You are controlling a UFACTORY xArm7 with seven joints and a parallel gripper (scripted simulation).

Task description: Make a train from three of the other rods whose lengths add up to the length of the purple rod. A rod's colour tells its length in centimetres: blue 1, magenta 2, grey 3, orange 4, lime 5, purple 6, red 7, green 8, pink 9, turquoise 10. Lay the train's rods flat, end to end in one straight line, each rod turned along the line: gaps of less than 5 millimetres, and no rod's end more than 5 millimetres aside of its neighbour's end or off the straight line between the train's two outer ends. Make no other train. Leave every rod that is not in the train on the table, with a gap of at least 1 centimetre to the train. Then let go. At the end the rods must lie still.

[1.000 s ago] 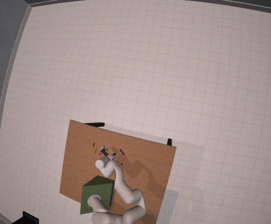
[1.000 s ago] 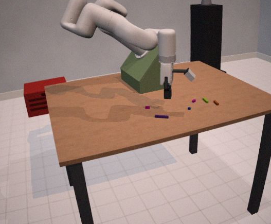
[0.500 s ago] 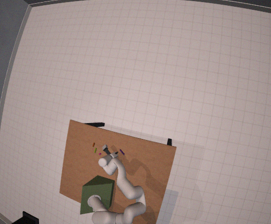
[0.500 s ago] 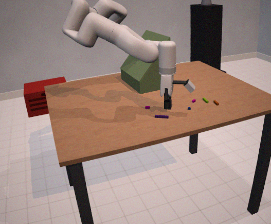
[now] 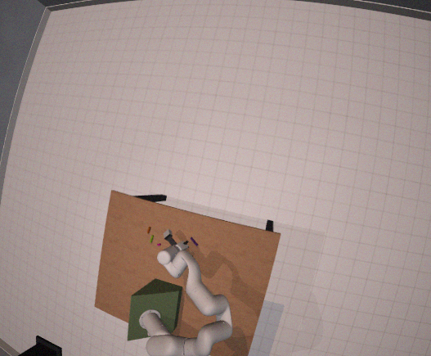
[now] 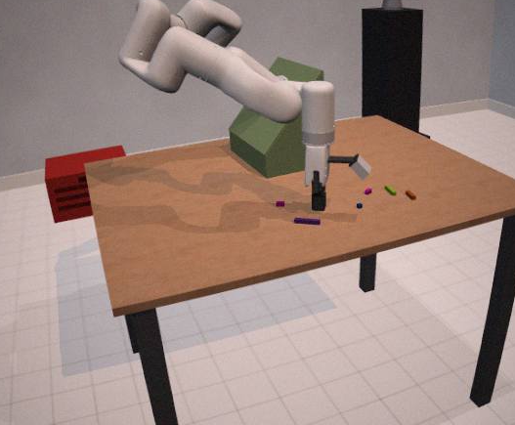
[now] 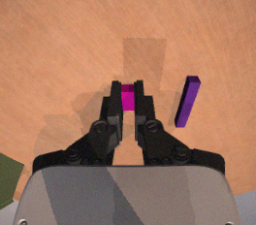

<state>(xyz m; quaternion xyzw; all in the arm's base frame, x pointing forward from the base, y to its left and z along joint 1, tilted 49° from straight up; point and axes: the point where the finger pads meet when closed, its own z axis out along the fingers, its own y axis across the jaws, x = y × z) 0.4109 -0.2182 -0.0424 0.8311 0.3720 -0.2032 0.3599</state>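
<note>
Right now the purple rod is 5 cm to the right of my hand, 3 cm below it and 3 cm ahead of it. Round my hand: blue rod 10 cm to the left, 3 cm below, 3 cm ahead; orange rod 25 cm to the left, 5 cm ahead, 3 cm below; lime rod 23 cm to the left, 3 cm below.
</note>
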